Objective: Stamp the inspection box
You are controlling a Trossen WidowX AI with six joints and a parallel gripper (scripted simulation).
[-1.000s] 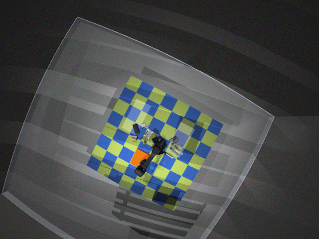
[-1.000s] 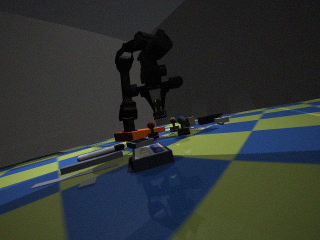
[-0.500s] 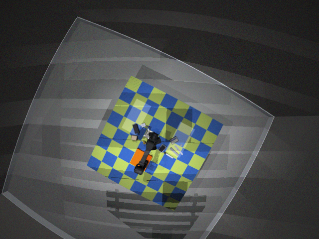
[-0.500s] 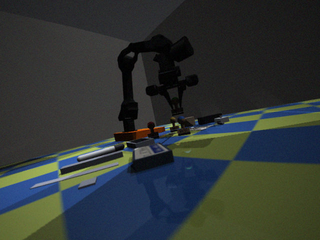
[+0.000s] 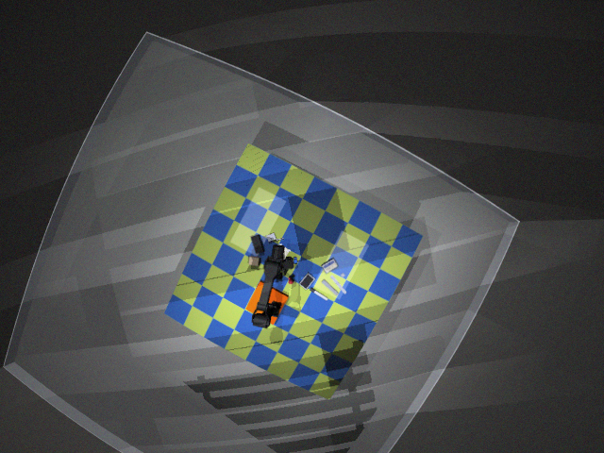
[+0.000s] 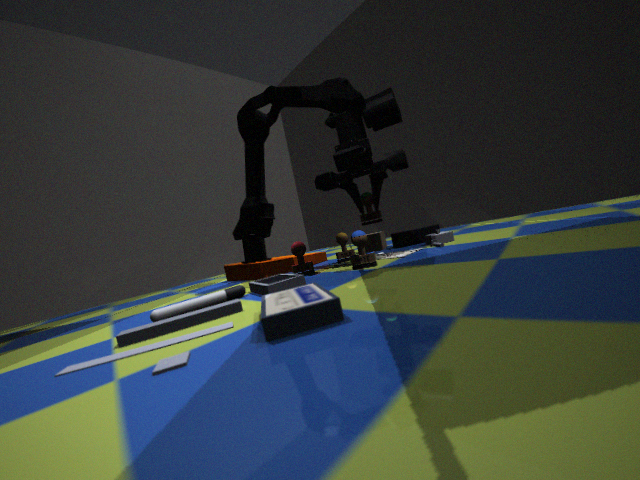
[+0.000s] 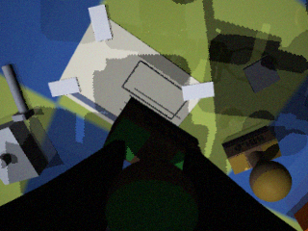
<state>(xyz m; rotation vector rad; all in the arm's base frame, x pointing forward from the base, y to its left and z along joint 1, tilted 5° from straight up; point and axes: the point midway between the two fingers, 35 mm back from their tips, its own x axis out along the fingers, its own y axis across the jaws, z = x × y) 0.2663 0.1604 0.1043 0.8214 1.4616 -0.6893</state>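
Now: the white card 20 mm ahead of my gripper tip, 10 mm to the left of it and 90 mm below it. From my gripper tip the other things lie so: blue-knobbed stamp: 50 mm ahead, 80 mm to the right, 70 mm below; then green-knobbed stamp: right at my gripper tip; then yellow-knobbed stamp: 90 mm behind, 20 mm to the right, 70 mm below.
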